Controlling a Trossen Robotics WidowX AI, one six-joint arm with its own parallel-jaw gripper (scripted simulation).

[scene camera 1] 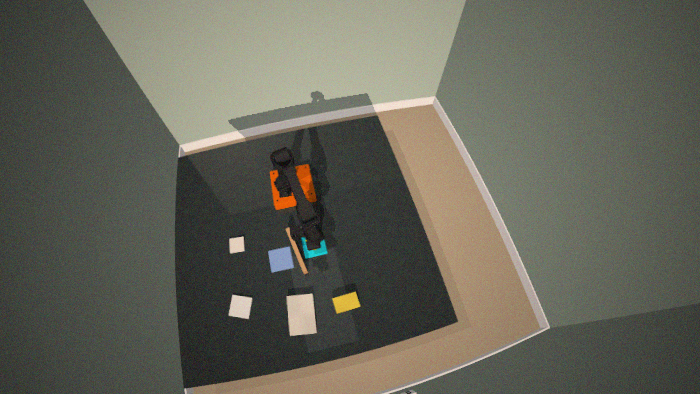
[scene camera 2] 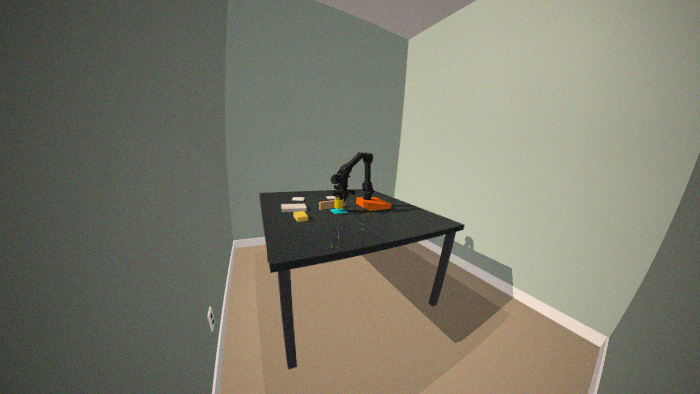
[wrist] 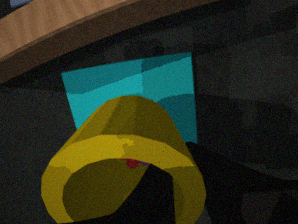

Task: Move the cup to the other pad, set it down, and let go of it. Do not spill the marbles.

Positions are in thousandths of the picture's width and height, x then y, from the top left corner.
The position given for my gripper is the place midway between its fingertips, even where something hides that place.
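Note:
There's a yellow cup (wrist: 294, 775) that I can see, and a cyan pad (wrist: 565, 359) as well, and my own gripper (wrist: 592, 672) is visible along with them.

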